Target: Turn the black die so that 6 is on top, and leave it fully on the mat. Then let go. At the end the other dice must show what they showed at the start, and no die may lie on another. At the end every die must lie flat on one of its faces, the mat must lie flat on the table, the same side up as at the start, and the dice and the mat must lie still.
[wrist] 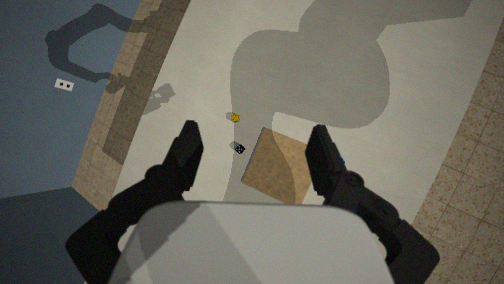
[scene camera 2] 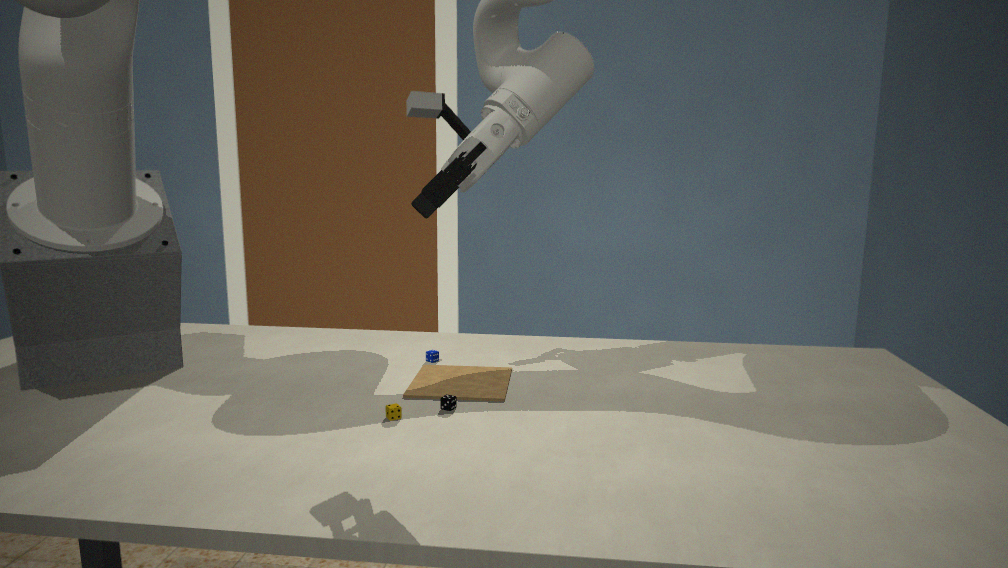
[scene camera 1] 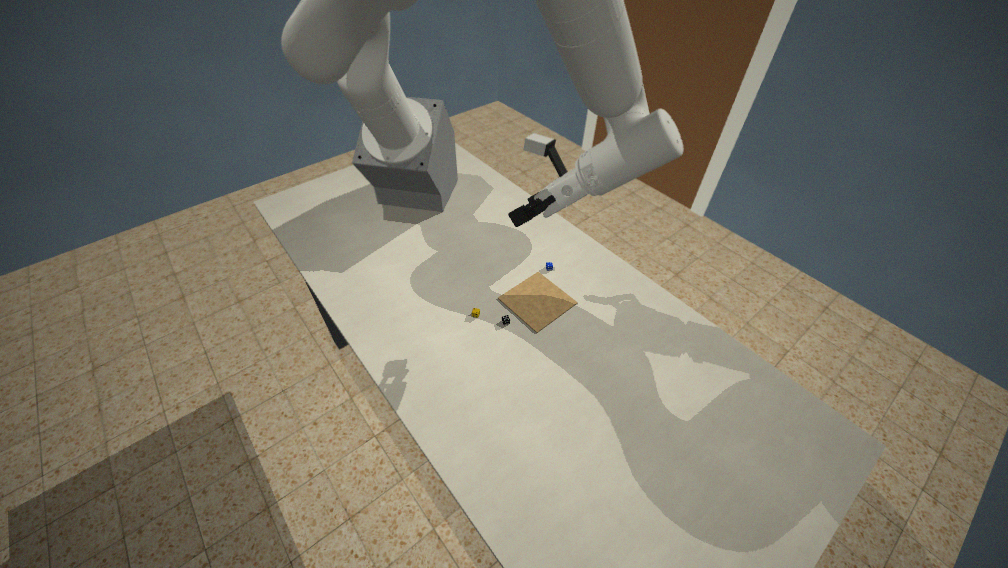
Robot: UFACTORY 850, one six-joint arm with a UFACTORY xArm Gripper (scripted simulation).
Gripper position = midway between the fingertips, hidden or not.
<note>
In view: my gripper [scene camera 2: 423, 205] and a tan square mat [scene camera 2: 479, 383].
The tan square mat shows as well in the wrist view [wrist: 279, 169] and in scene camera 1 [scene camera 1: 537, 301]. My gripper also shows in the wrist view [wrist: 254, 136] and in scene camera 1 [scene camera 1: 522, 212].
</note>
